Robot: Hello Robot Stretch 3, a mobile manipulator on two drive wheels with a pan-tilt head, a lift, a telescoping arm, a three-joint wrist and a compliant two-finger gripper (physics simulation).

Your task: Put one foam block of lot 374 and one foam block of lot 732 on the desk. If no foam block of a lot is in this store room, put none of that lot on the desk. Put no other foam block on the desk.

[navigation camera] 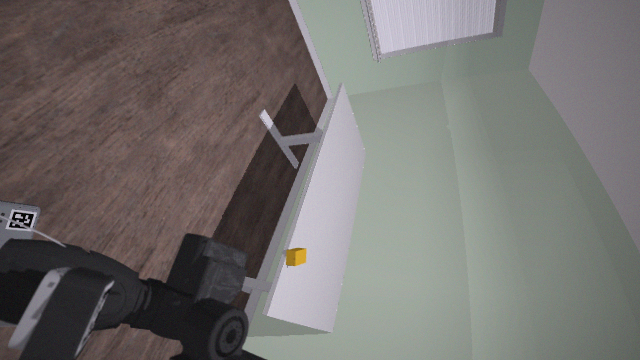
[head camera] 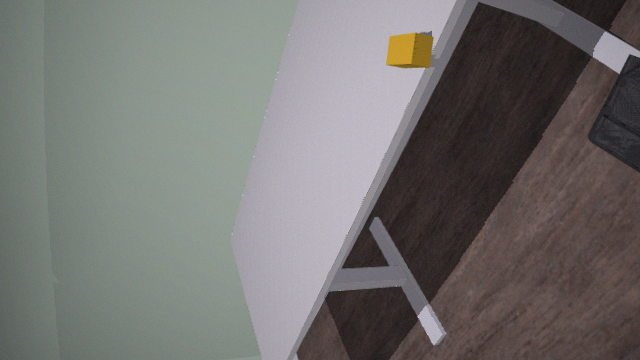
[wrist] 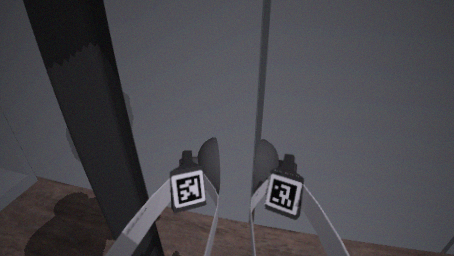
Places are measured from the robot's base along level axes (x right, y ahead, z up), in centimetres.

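Where they show: gripper, fingertip midpoint: (wrist: 238, 157).
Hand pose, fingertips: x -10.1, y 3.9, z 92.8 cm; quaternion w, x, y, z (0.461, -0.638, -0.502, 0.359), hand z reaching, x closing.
Observation:
After its pixels a point has its place.
A yellow-orange foam block (head camera: 401, 50) {z 76.5, x 85.4, y -1.7 cm} (navigation camera: 296, 257) {z 76.5, x 82.2, y -1.9 cm} sits on the white desk (head camera: 325, 135) {z 72.0, x 121.1, y 23.6 cm} (navigation camera: 330, 200) {z 72.0, x 122.5, y 29.3 cm}, close to its long front edge and nearer one end. No lot number can be read on it in these views. My gripper (wrist: 238, 157) {z 92.8, x -10.1, y 3.9 cm} shows in the wrist view with its two dark fingertips a small gap apart and nothing between them. It points at a large grey flat surface, away from the desk top. The fingers cannot be made out in the head view. No other foam block can be made out.
In the wrist view a dark bar (wrist: 95, 115) slants down the left, before the grey surface (wrist: 350, 100) {z 72.4, x -59.6, y 53.7 cm} with its upright seam. The desk's T-shaped leg (head camera: 400, 265) (navigation camera: 285, 142) {z 7.5, x 157.4, y 89.5 cm} reaches onto the floor. My dark wrist (navigation camera: 215, 315) {z 110.0, x 13.3, y -0.4 cm} fills the navigation view's lower left.

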